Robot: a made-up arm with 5 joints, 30 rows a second.
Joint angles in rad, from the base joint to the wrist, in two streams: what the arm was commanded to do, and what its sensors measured. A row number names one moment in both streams.
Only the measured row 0 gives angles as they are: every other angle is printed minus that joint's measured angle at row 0.
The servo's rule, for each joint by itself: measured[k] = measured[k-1] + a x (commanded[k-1-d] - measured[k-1]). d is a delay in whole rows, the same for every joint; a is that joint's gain. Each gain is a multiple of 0.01, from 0.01 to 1. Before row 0 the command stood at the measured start. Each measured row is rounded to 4 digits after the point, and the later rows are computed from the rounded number. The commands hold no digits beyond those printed.
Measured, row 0: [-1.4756 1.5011 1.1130 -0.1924 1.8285]
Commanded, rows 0 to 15: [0.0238 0.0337 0.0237 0.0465 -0.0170]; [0.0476 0.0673 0.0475 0.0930 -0.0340]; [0.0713 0.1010 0.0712 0.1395 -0.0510]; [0.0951 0.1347 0.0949 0.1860 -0.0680]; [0.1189 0.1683 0.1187 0.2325 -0.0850]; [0.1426 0.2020 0.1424 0.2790 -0.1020]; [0.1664 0.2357 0.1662 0.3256 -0.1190]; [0.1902 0.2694 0.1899 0.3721 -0.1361]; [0.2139 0.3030 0.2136 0.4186 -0.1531]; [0.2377 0.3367 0.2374 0.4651 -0.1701]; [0.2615 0.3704 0.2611 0.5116 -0.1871]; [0.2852 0.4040 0.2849 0.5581 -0.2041]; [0.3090 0.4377 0.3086 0.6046 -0.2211]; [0.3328 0.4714 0.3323 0.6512 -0.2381]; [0.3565 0.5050 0.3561 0.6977 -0.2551]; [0.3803 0.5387 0.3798 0.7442 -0.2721]
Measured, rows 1 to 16: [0.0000 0.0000 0.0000 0.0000 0.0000]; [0.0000 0.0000 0.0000 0.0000 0.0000]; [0.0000 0.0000 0.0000 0.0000 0.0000]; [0.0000 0.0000 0.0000 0.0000 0.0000]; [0.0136 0.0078 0.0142 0.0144 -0.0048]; [0.0330 0.0215 0.0342 0.0388 -0.0130]; [0.0548 0.0398 0.0564 0.0700 -0.0236]; [0.0778 0.0616 0.0795 0.1060 -0.0360]; [0.1012 0.0861 0.1030 0.1452 -0.0497]; [0.1248 0.1128 0.1266 0.1867 -0.0643]; [0.1485 0.1411 0.1504 0.2298 -0.0796]; [0.1723 0.1706 0.1741 0.2739 -0.0954]; [0.1960 0.2011 0.1978 0.3188 -0.1116]; [0.2198 0.2323 0.2216 0.3642 -0.1280]; [0.2436 0.2641 0.2453 0.4099 -0.1445]; [0.2673 0.2963 0.2691 0.4558 -0.1612]
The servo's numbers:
d 4
a 0.57 0.23 0.60 0.31 0.28

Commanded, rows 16 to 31: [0.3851 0.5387 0.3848 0.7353 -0.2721]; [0.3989 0.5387 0.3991 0.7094 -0.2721]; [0.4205 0.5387 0.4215 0.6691 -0.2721]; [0.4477 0.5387 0.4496 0.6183 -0.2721]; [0.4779 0.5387 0.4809 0.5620 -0.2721]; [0.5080 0.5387 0.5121 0.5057 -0.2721]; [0.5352 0.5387 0.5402 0.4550 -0.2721]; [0.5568 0.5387 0.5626 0.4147 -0.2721]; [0.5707 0.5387 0.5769 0.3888 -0.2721]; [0.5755 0.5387 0.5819 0.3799 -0.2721]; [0.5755 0.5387 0.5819 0.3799 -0.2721]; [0.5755 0.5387 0.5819 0.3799 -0.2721]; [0.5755 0.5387 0.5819 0.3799 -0.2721]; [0.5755 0.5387 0.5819 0.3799 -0.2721]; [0.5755 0.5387 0.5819 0.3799 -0.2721]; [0.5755 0.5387 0.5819 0.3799 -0.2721]
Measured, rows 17 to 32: [0.2911 0.3288 0.2928 0.5019 -0.1780]; [0.3149 0.3616 0.3165 0.5482 -0.1948]; [0.3386 0.3946 0.3403 0.5945 -0.2117]; [0.3624 0.4277 0.3640 0.6409 -0.2286]; [0.3753 0.4532 0.3765 0.6702 -0.2408]; [0.3888 0.4729 0.3901 0.6824 -0.2496]; [0.4069 0.4880 0.4089 0.6783 -0.2559]; [0.4302 0.4997 0.4333 0.6597 -0.2604]; [0.4574 0.5087 0.4619 0.6294 -0.2637]; [0.4862 0.5156 0.4920 0.5911 -0.2661]; [0.5141 0.5209 0.5209 0.5489 -0.2678]; [0.5384 0.5250 0.5459 0.5073 -0.2690]; [0.5568 0.5282 0.5645 0.4706 -0.2699]; [0.5675 0.5306 0.5749 0.4425 -0.2705]; [0.5721 0.5325 0.5791 0.4231 -0.2709]; [0.5740 0.5339 0.5808 0.4097 -0.2712]
